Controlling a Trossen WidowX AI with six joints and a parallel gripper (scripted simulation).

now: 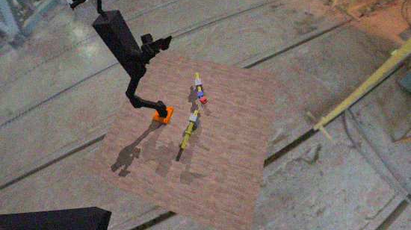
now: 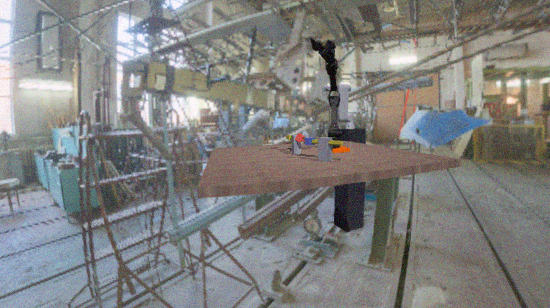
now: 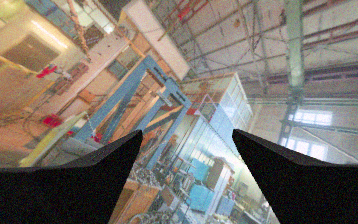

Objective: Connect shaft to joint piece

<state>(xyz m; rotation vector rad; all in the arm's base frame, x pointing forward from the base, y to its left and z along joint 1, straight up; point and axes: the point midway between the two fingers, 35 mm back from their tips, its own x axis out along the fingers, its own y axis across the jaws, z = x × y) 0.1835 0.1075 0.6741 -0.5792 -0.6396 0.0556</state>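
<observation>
Now: the red joint piece 110 mm ahead of my gripper tip and 600 mm below it.
</observation>
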